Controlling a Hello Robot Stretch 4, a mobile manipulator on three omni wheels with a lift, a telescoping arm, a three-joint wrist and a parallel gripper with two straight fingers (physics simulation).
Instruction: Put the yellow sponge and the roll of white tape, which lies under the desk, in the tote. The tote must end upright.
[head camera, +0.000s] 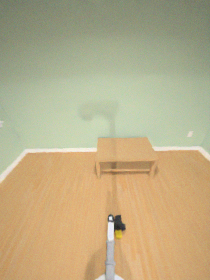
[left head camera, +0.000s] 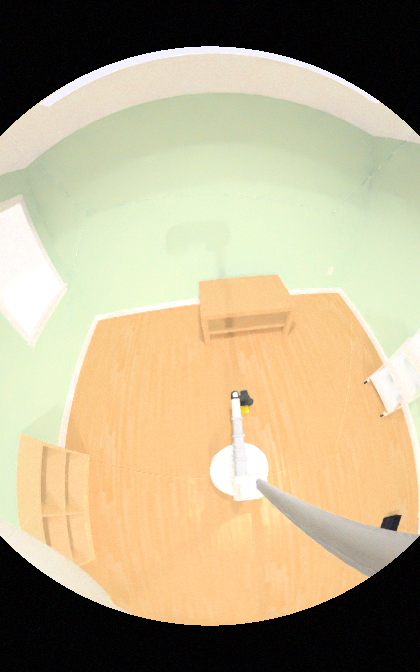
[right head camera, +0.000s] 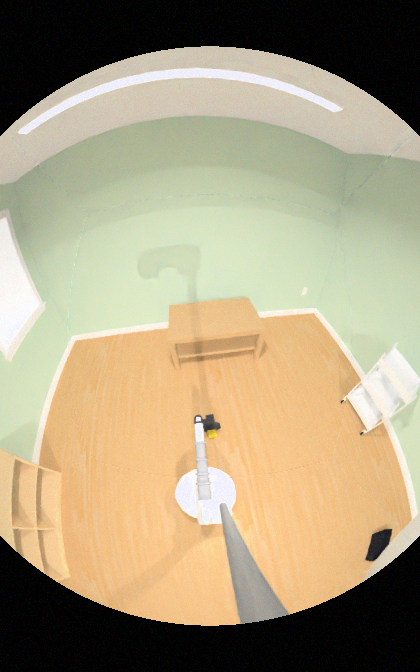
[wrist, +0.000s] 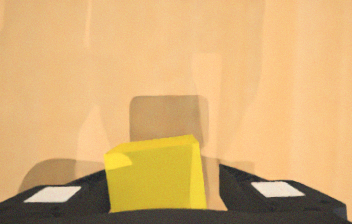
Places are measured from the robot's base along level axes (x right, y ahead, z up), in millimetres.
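Pixels of known places: gripper, between the fingertips: (head camera: 118, 230) (wrist: 168, 180).
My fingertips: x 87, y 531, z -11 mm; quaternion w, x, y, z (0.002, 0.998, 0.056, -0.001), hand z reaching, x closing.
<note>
Behind a point stands the place of what it marks.
The yellow sponge (wrist: 154, 177) {y 542, x 77, z 18 mm} (head camera: 118, 234) {y 487, x 85, z 18 mm} (left head camera: 245, 410) (right head camera: 213, 434) lies on the wooden floor, between my fingers. My gripper (wrist: 163, 183) {y 531, x 87, z -11 mm} (head camera: 119, 227) {y 531, x 87, z -11 mm} (left head camera: 245, 399) (right head camera: 213, 424) is open wide and points down at the floor, one black finger on each side of the sponge with a gap on the right. The low wooden desk (head camera: 125, 147) {y 1492, x 225, z 423 mm} (left head camera: 242, 295) (right head camera: 212, 317) stands ahead against the green wall. I see no white tape roll under it from here. A small dark object (right head camera: 378, 544) (left head camera: 391, 521) sits far back right; I cannot tell if it is the tote.
A white rack (right head camera: 361, 400) (left head camera: 382, 382) stands at the right wall. A wooden bookshelf (left head camera: 30, 480) (right head camera: 6, 492) stands at the left. My mast (left head camera: 330, 530) (right head camera: 247, 575) crosses the lower part of both side views.
</note>
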